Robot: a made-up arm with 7 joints.
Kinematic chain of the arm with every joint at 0, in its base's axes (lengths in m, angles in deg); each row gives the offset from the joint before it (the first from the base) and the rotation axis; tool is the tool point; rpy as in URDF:
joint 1: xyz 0.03 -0.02 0.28 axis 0 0.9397 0.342
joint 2: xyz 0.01 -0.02 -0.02 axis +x
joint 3: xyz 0 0 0.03 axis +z
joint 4: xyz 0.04 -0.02 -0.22 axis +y
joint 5: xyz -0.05 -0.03 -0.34 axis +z
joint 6: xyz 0.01 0 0.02 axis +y
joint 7: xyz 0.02 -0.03 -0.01 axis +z
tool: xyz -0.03 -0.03 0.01 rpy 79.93 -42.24 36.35
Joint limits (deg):
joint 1: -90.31..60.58
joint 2: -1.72..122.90
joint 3: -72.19..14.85
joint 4: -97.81..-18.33
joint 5: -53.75..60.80
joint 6: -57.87..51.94
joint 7: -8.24..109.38
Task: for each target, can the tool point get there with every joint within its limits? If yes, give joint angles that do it. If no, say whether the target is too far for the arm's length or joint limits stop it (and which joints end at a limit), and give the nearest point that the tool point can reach.
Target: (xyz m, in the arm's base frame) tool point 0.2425 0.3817 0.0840
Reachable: yes | joints -19.83 87.17 -46.59 -27.38 35.37 -21.92 67.15
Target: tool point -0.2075 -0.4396 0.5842
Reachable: no: joint limits stop it (at a limit: joint 1, joint 2, joint 4) | nearest point 0.0593 -0.4133 0.4786 | short by 0.288 m
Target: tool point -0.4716 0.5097 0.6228
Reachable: no: too far | nearest point -0.2573 0.4376 0.3755 | short by 0.335 m
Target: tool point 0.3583 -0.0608 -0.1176
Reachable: yes | joints -23.80 26.86 -39.68 -33.90 38.30 -12.09 87.79
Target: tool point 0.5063 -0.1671 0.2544
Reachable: yes | joints -72.40 43.82 -46.75 -57.41 51.28 -7.10 28.31
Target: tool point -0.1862 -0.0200 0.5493
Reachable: no: joint limits stop it (at a limit: joint 1, joint 2, joint 3, joint 5, joint 7) | nearest point -0.0630 -0.0280 0.6388 | short by 0.152 m
